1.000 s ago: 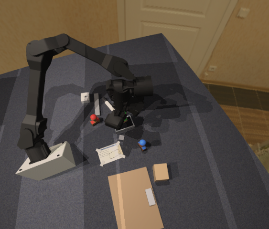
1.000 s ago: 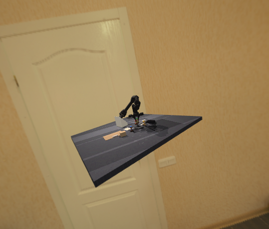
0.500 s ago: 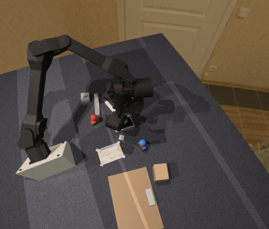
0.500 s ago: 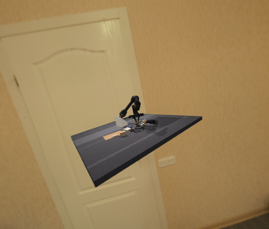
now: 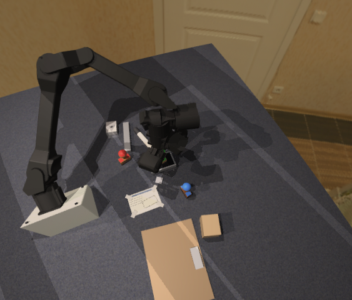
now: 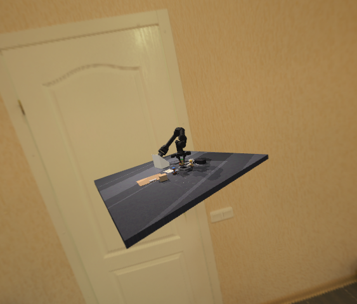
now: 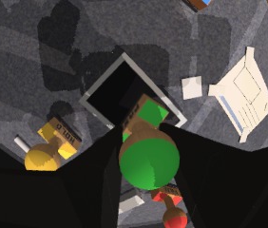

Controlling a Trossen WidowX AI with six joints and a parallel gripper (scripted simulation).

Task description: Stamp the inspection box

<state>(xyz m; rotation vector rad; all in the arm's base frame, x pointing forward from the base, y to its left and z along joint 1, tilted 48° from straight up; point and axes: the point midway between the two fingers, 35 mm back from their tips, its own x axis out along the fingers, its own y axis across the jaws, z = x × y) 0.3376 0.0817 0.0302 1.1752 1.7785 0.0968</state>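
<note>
Now: the ink pad 5 cm below my gripper tip. Round my gripper tip: green-knobbed stamp (right at my gripper tip); then yellow stamp (8 cm to the left, 4 cm below, 3 cm ahead); then red stamp (12 cm behind, 5 cm to the left, 4 cm below).
</note>
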